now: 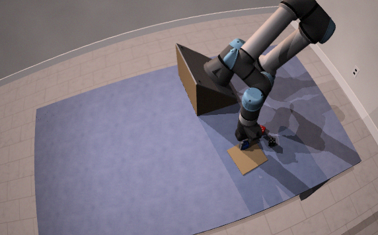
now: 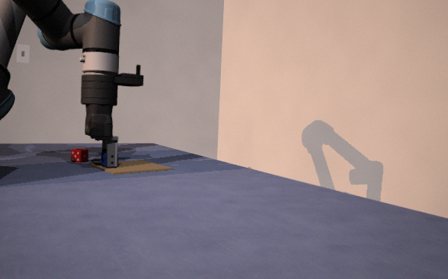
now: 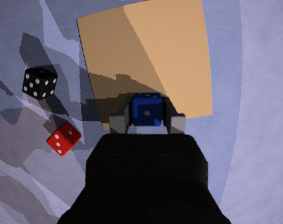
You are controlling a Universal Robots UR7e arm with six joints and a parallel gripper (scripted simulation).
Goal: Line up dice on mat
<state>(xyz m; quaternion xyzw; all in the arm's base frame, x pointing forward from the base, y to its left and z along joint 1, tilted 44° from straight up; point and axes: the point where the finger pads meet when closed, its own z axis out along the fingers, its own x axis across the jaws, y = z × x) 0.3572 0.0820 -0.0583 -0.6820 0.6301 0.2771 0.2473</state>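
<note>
Right now my hand is right at the blue die. Also, from my hand: red die (110 mm to the left, 50 mm behind, 10 mm below); then tan mat (50 mm ahead, 20 mm below); then black die (130 mm to the left, 20 mm ahead, 10 mm below).
</note>
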